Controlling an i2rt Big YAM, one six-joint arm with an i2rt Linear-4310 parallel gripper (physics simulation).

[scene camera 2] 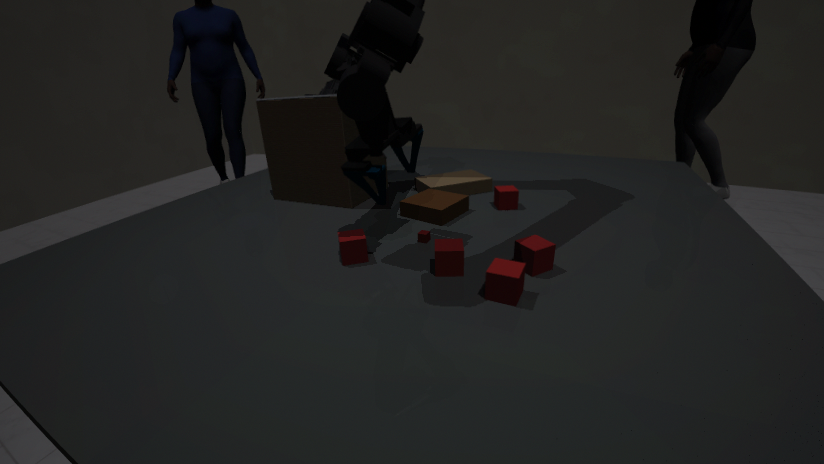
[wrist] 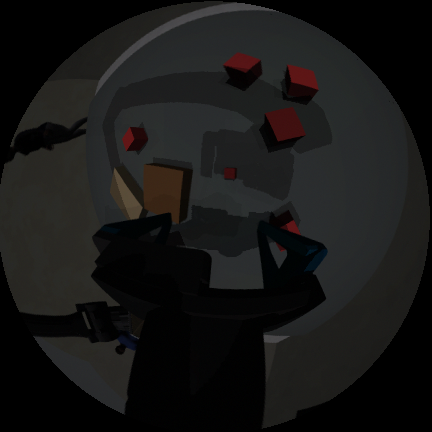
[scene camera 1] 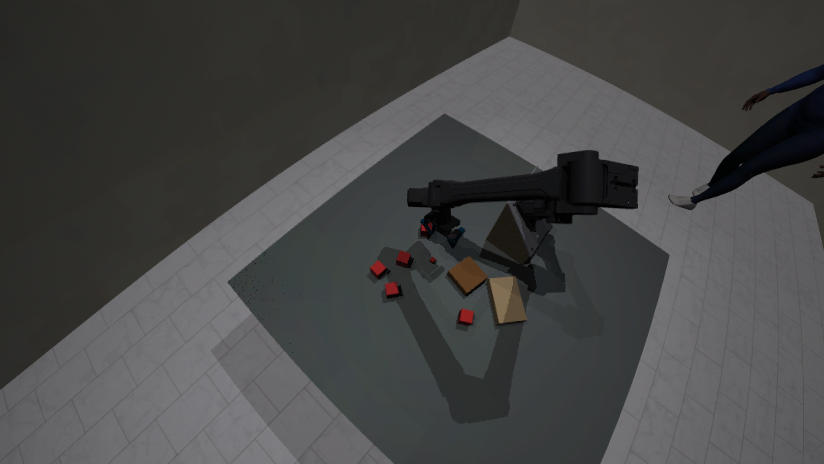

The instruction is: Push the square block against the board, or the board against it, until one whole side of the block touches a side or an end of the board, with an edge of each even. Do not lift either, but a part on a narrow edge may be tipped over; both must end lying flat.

My gripper [scene camera 2: 397,187] is open and holds nothing. Also in view: a brown square block [scene camera 2: 437,207]. The table carries a tan board [scene camera 1: 507,305].
The tan board also shows in the wrist view [wrist: 129,197]. The brown square block shows as well in the wrist view [wrist: 166,188] and in scene camera 1 [scene camera 1: 467,275]. My gripper is seen too in the wrist view [wrist: 214,221] and in scene camera 1 [scene camera 1: 442,240].
